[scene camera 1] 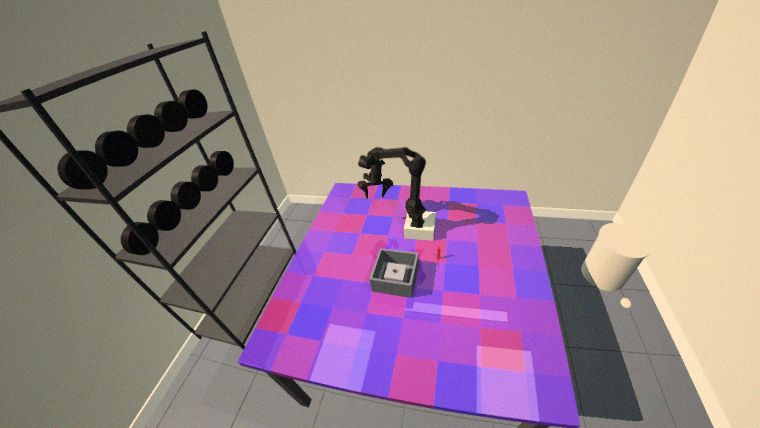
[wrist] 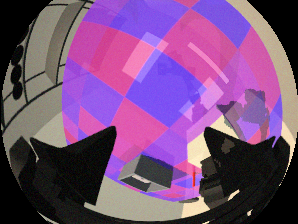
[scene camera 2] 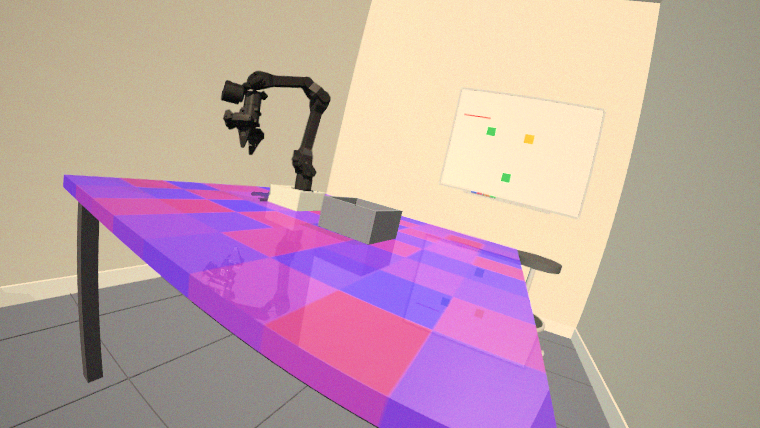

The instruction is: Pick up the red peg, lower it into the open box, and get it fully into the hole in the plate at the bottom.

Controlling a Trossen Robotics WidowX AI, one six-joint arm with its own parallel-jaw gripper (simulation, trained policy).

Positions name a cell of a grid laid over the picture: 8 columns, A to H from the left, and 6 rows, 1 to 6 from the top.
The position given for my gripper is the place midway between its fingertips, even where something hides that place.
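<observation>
There is a grey box (scene camera 2: D4), (scene camera 1: E5), (wrist: E5) that I can see. And I see my gripper as well, my gripper (scene camera 2: C3), (wrist: E4).
</observation>
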